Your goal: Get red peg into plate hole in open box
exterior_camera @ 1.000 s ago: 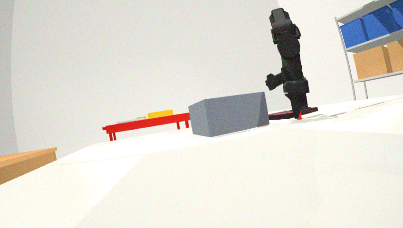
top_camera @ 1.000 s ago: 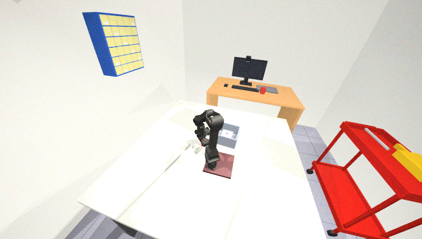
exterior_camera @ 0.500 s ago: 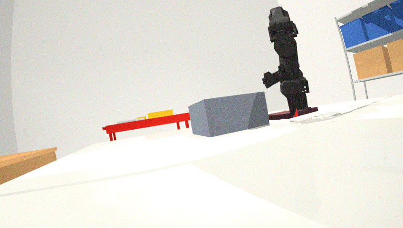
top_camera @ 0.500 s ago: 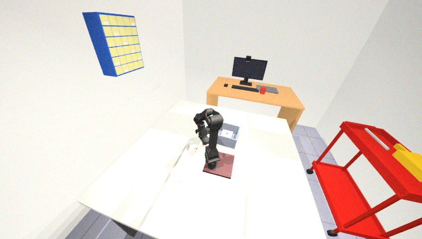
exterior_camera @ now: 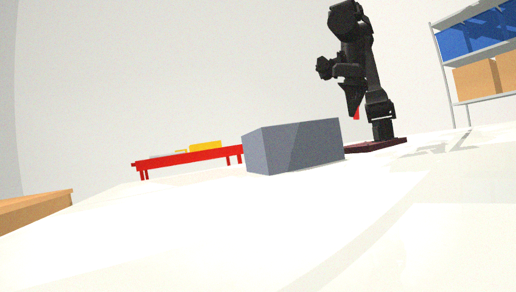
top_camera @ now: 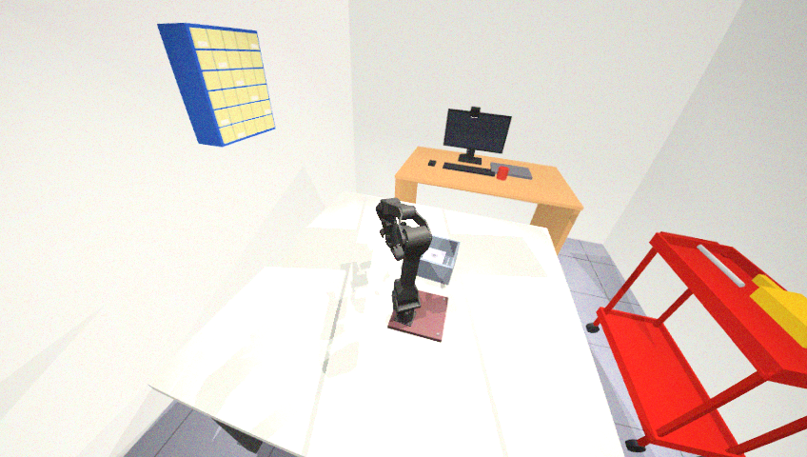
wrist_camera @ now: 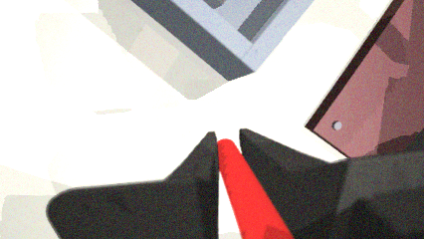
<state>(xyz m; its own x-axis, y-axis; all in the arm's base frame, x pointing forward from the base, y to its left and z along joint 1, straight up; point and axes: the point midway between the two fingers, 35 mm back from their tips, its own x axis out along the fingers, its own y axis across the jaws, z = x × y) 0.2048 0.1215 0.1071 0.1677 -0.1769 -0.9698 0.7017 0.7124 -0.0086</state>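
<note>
Now: gripper tip 130 mm to the left of the plate, 110 mm short of it and 50 mm above it. Round my gripper tip: red peg 30 mm above, 10 mm to the left, 10 mm behind; then grey box 130 mm to the right, 110 mm ahead, 60 mm below.
</note>
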